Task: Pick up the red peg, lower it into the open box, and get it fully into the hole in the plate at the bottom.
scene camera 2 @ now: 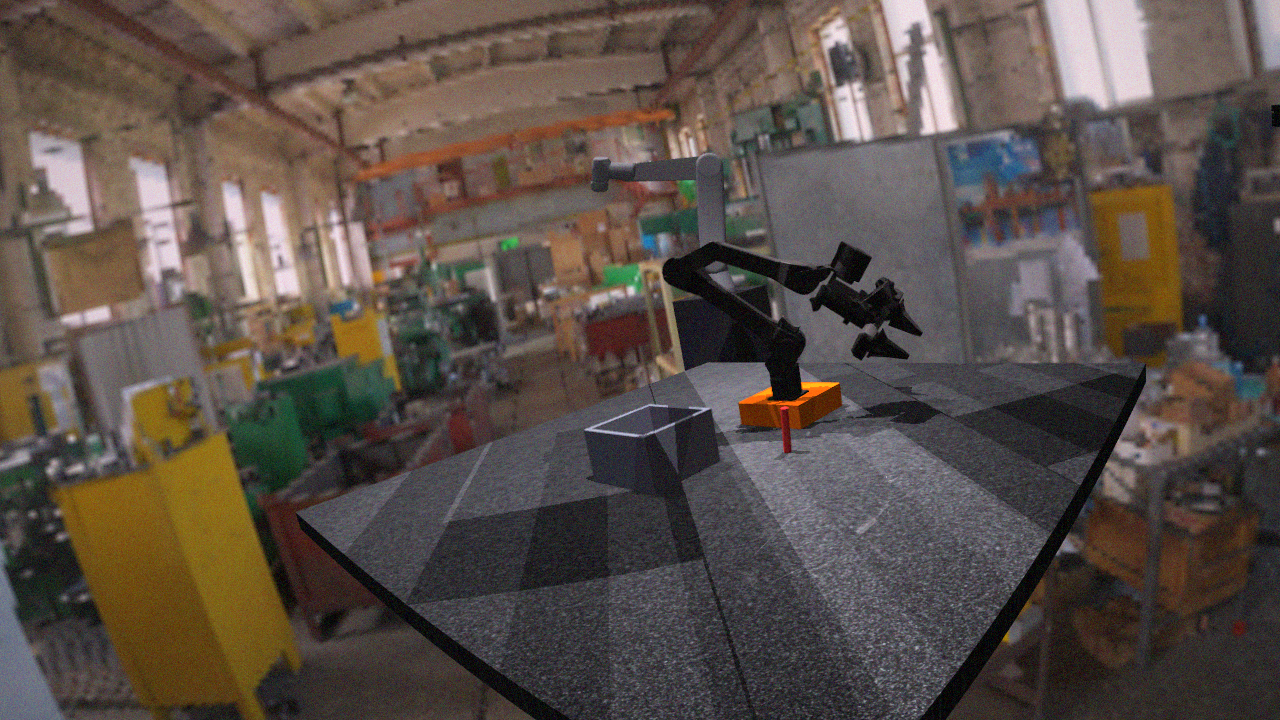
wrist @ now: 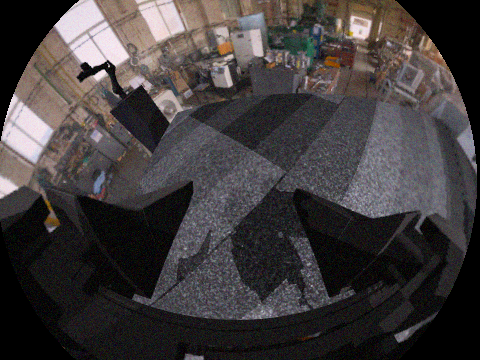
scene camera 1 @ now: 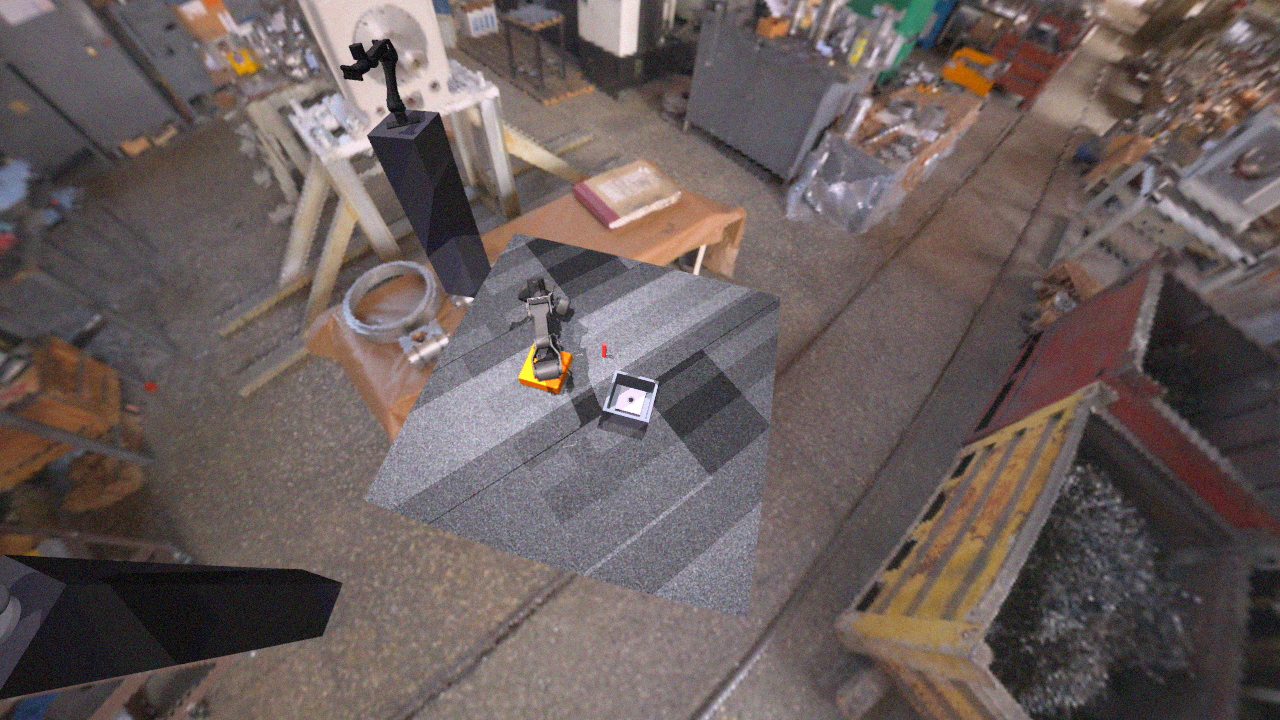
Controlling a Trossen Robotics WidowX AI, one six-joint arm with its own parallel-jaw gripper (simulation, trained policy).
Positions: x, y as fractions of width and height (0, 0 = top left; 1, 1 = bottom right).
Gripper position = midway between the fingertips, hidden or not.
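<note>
What I can see here is my gripper (scene camera 2: 0.72, 0.48). The wrist view gives me a sight of it as well, with my gripper (wrist: 0.51, 0.53) visible there.
</note>
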